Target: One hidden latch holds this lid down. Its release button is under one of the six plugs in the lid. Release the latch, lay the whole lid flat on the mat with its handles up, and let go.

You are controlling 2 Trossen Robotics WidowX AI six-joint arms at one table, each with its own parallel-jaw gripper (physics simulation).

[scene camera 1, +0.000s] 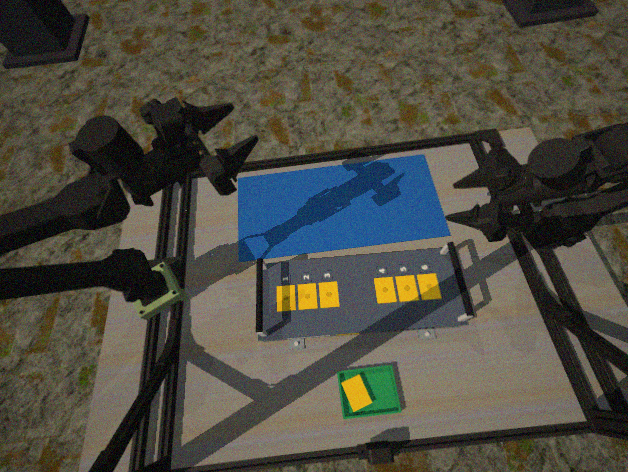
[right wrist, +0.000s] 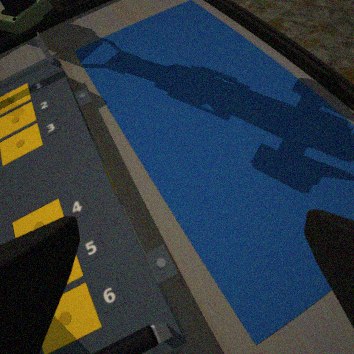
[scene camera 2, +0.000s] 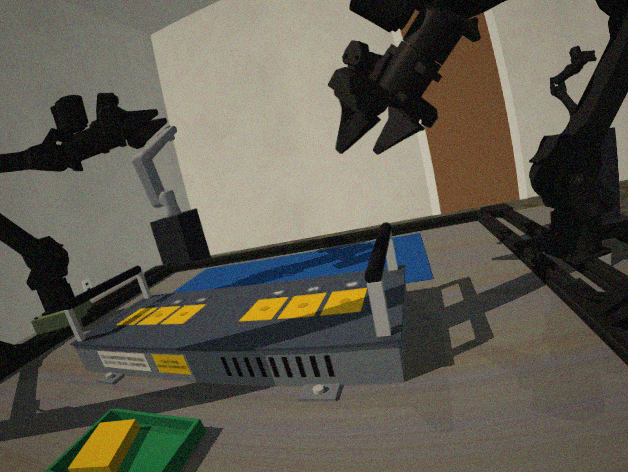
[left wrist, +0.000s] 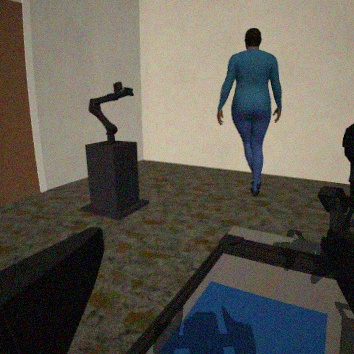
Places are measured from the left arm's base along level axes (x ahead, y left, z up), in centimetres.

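Where they show: left gripper, fingertip midpoint: [scene camera 1: 244, 120] [scene camera 2: 162, 116] [left wrist: 215, 239]; right gripper, fingertip midpoint: [scene camera 1: 449, 201] [right wrist: 193, 225] [scene camera 2: 358, 152]; left arm's base at its link origin: [scene camera 1: 151, 288] [right wrist: 18, 6] [scene camera 2: 60, 307]; right arm's base at its link origin: [scene camera 1: 541, 239] [scene camera 2: 577, 252].
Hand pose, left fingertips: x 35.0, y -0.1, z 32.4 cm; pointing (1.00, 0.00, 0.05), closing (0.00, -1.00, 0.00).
Note:
Things, the pixels of their top centre, and the offset from my left fingertips. "pt": a spot on its surface instead. Level surfaces: height alone.
- dark grey lid at a spot on its surface: [right wrist: 75, 175] [scene camera 1: 365, 267] pt dx +10.0, dy -24.5, dz -32.8 cm
- blue mat at its surface level: dz -37.5 cm
- green tray at its top centre: [scene camera 2: 121, 446] [scene camera 1: 368, 391] dx -5.3, dy -46.0, dz -36.0 cm
- loose yellow block at its top centre: [scene camera 2: 103, 442] [scene camera 1: 356, 392] dx -7.5, dy -44.9, dz -36.0 cm
The dark grey lid [scene camera 1: 355, 274] [scene camera 2: 220, 315] [right wrist: 75, 175] sits on its vented box, with six yellow plugs numbered 1 to 6 in it. Its black handles [scene camera 1: 259, 296] [scene camera 1: 460, 281] stand up at both ends. The blue mat [scene camera 1: 274, 192] [scene camera 2: 416, 253] [left wrist: 295, 325] [right wrist: 190, 200] lies behind it, crossed by an arm's shadow. My left gripper [scene camera 1: 244, 121] [scene camera 2: 161, 117] is open and empty, raised near the mat's back left corner in scene camera 1. My right gripper [scene camera 1: 451, 201] [scene camera 2: 358, 152] [right wrist: 193, 225] is open and empty, raised near the mat's right edge. The release button and latch are hidden.
A green tray [scene camera 1: 385, 385] [scene camera 2: 157, 449] in front of the box holds a loose yellow block [scene camera 1: 356, 393] [scene camera 2: 104, 446]. Small brackets [scene camera 1: 296, 344] [scene camera 1: 427, 333] stick out at the box's front. A black arm with a light green bracket [scene camera 1: 175, 289] stands at the left. Dark rails frame the table.

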